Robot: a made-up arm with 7 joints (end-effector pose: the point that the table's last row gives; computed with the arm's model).
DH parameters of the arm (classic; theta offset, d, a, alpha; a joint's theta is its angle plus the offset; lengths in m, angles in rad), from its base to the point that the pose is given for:
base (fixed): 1.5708 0.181 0 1.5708
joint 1: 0 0.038 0.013 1.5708
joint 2: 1.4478 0 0.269 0
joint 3: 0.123 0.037 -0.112 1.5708
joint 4: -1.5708 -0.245 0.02 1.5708
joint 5: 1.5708 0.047 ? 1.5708
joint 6: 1.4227 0 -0.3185 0
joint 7: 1.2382 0 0.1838 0
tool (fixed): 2.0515 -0.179 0 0
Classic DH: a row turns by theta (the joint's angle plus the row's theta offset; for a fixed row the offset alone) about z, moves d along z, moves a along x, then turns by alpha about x.
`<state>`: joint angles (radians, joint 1 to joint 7).
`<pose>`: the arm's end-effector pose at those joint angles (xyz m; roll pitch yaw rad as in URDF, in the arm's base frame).
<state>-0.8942 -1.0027 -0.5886 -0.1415 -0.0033 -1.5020 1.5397</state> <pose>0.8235 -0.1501 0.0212 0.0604 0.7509 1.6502</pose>
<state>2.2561 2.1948 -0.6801 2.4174 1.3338 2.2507 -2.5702</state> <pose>-0.4608 -0.1267 -0.2289 1.4783 -1.2026 1.8586</pose>
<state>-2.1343 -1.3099 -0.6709 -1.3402 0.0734 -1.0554 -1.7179</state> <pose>0.3355 -0.2327 -0.2122 -0.6717 -0.5778 -1.0393</pose>
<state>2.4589 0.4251 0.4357 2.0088 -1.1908 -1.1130 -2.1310</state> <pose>0.0208 0.0125 0.3256 -2.8031 1.1087 -0.6317</pose>
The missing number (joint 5, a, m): 0.063
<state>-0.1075 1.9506 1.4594 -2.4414 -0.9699 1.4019 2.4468</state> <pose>0.2586 -0.5754 -0.0701 2.1062 0.1445 2.5055</pose>
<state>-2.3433 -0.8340 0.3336 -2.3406 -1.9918 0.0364 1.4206</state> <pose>-0.1538 0.1885 0.0177 0.9271 -1.0964 2.9220</pose>
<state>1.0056 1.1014 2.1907 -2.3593 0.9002 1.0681 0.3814</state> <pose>0.3660 -0.2899 0.3874 -2.8307 0.1156 -2.1572</pose>
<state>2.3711 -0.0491 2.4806 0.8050 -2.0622 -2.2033 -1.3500</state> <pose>0.3792 -0.2190 0.2564 0.3955 0.3864 -1.3909</pose>
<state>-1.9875 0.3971 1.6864 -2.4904 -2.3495 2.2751 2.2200</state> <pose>-0.0269 -0.6726 0.2041 -1.8338 -0.6549 1.1735</pose>
